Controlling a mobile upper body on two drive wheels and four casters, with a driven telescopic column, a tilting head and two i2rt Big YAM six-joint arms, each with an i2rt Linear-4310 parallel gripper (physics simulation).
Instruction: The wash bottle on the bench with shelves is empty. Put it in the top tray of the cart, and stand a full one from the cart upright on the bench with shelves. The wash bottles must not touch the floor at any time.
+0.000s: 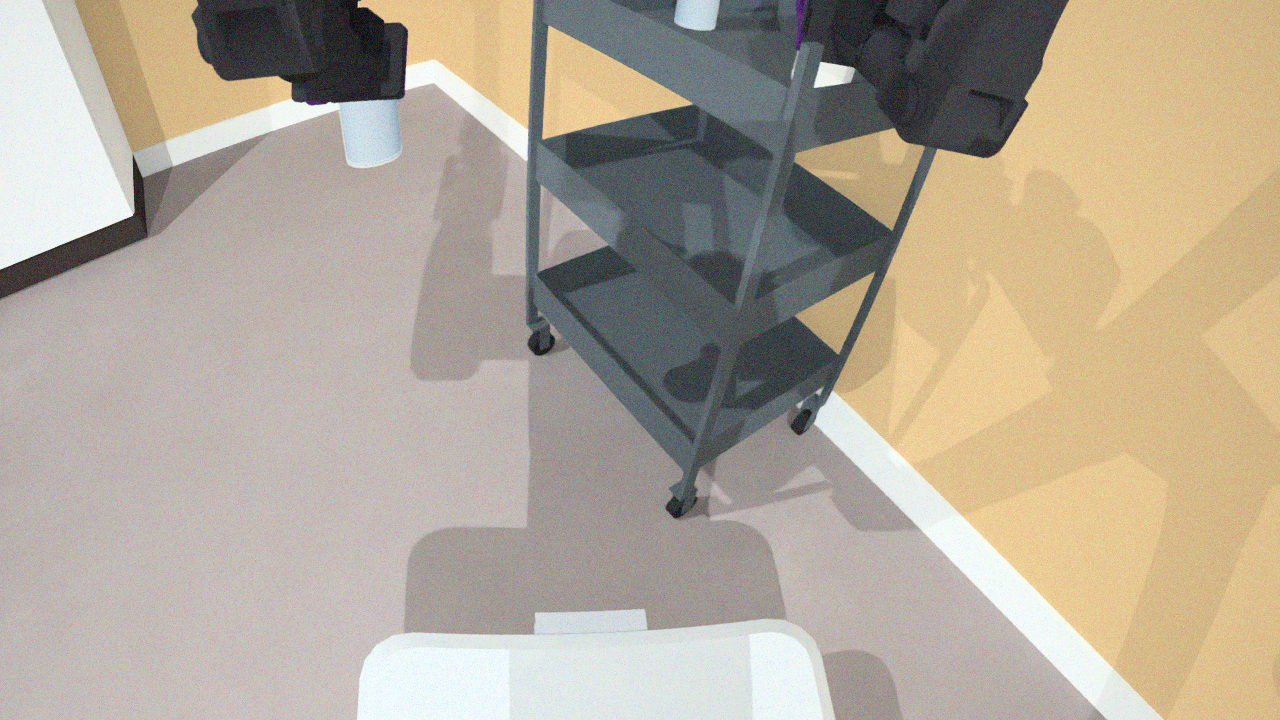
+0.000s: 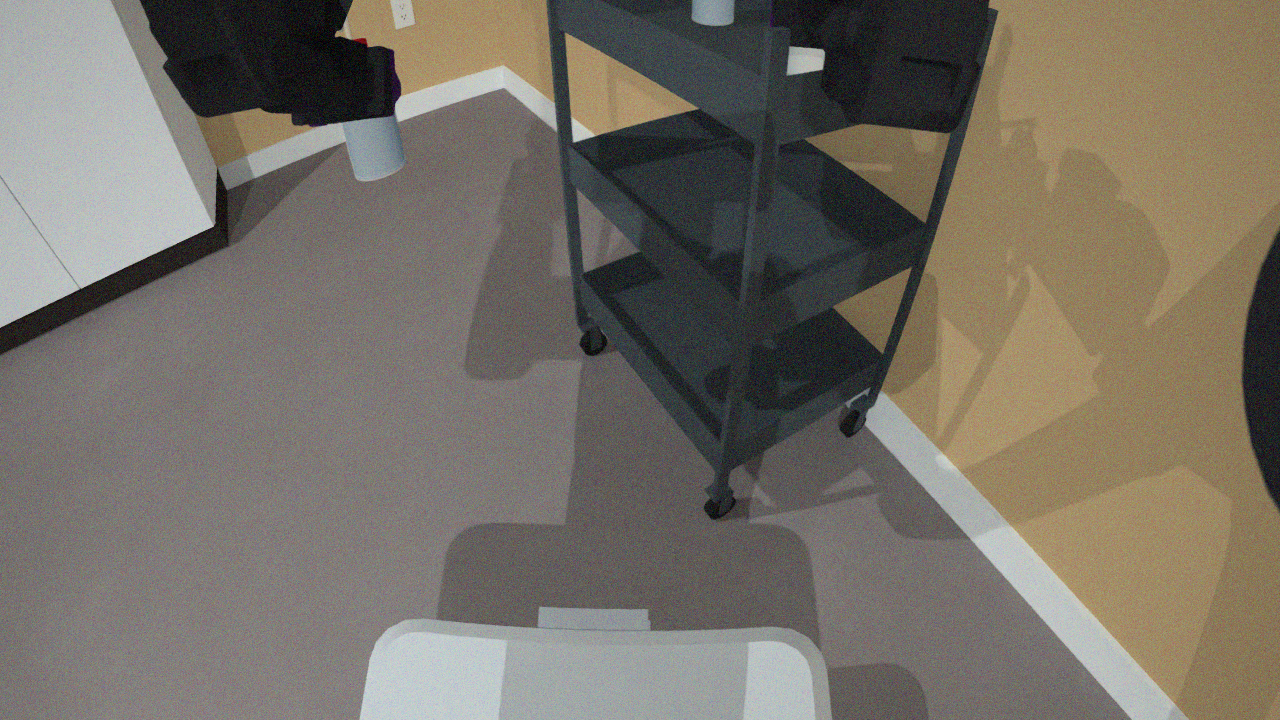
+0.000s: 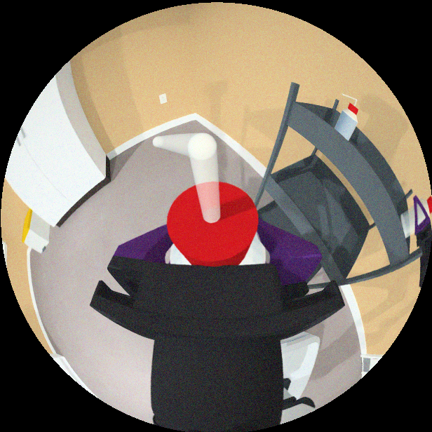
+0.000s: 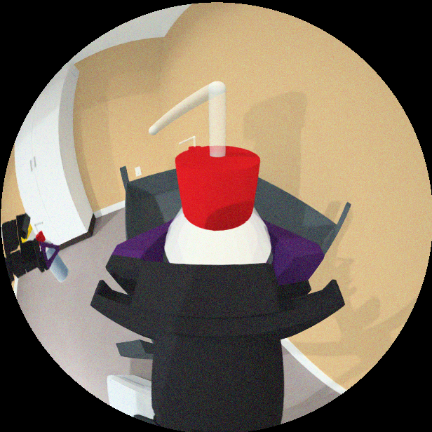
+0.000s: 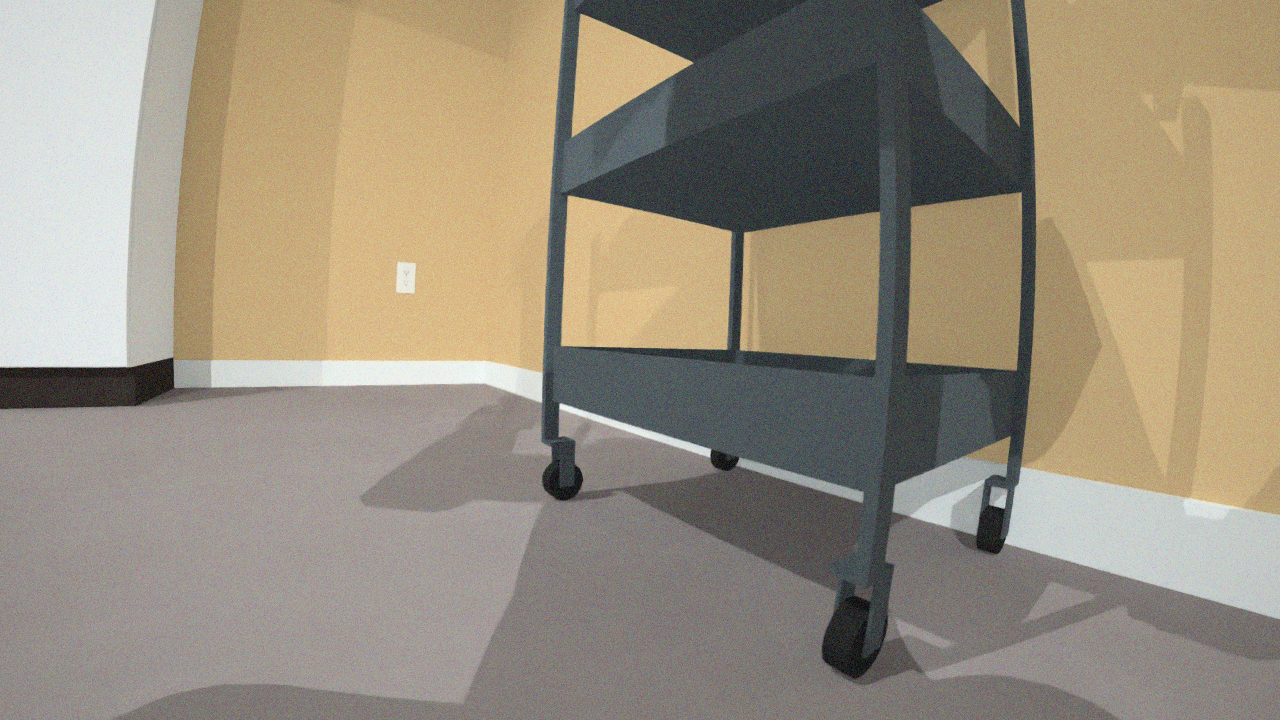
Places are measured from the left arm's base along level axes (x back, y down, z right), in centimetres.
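Pixels of known places: left gripper, fingertip midpoint: (image 1: 375,73) (image 2: 377,92); right gripper, fingertip midpoint: (image 1: 823,4).
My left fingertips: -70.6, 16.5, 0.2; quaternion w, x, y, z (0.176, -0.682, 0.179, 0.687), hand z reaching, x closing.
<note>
Behind a point stands the place of what it marks, as x, y, z.
A pale blue, full-looking wash bottle (image 1: 372,134) @[-63.6, 19.9, 1.3] (image 2: 375,147) @[-63.7, 19.8, 1.7] (image 4: 59,267) with a red cap hangs nearly upright above the floor, left of the cart. My left gripper (image 3: 217,218) is shut on it. My right gripper (image 4: 217,218) is shut on a white, empty-looking wash bottle (image 1: 827,75) @[-63.9, 12.0, 43.7] (image 2: 805,60) @[-64.1, 12.1, 43.2] (image 3: 407,225) over the cart's top tray (image 1: 644,71) @[-77.2, 19.0, 28.5] (image 2: 662,71) @[-73.8, 17.7, 30.5] (image 3: 350,160). The tray rim hides its base; whether it touches the tray bottom is unclear. Another blue wash bottle (image 1: 696,12) @[-96.2, 16.6, 37.6] (image 2: 713,8) @[-96.1, 16.7, 38.0] (image 3: 346,124) stands upright in that tray. The bench with shelves does not show.
The cart's lower trays (image 1: 617,358) @[-82.8, 72.3, 30.8] (image 5: 698,407) @[-73.2, 69.4, 30.9] stand on casters close to the yellow wall (image 1: 1118,358) @[-47.5, 33.8, 89.3] (image 5: 1163,223) @[-67.9, 50.0, 76.8]. A white cabinet (image 1: 53,134) @[-132.0, 47.3, -102.0] (image 2: 89,161) @[-125.1, 42.7, -113.2] (image 5: 71,179) @[-130.4, 31.4, -104.6] stands at the left. My white base (image 1: 590,680) @[-26.0, 59.6, 21.8] is in front of the cart.
</note>
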